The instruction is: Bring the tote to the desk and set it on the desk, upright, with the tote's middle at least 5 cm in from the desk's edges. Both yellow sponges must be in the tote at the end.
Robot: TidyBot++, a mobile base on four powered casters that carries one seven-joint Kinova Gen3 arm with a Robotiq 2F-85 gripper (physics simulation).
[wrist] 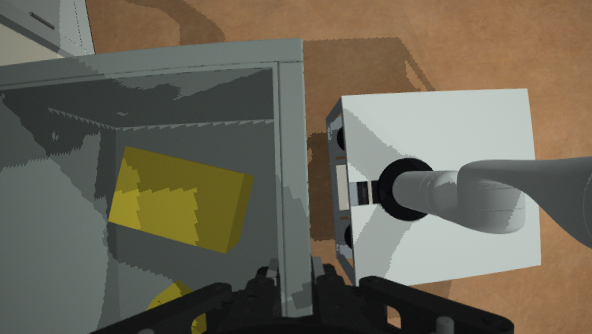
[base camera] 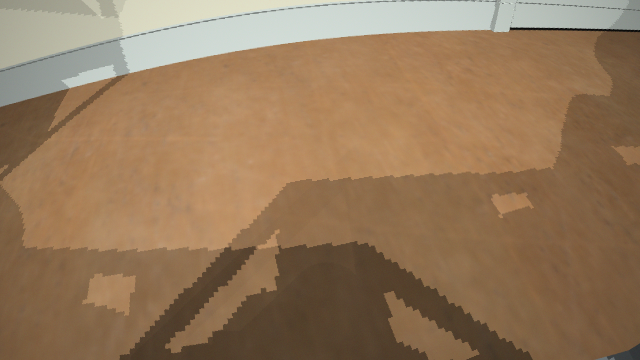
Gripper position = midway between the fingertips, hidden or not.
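You'd find my gripper [wrist: 296,273] here along with a grey tote [wrist: 240,105], though in the base camera view the tote is out of frame.
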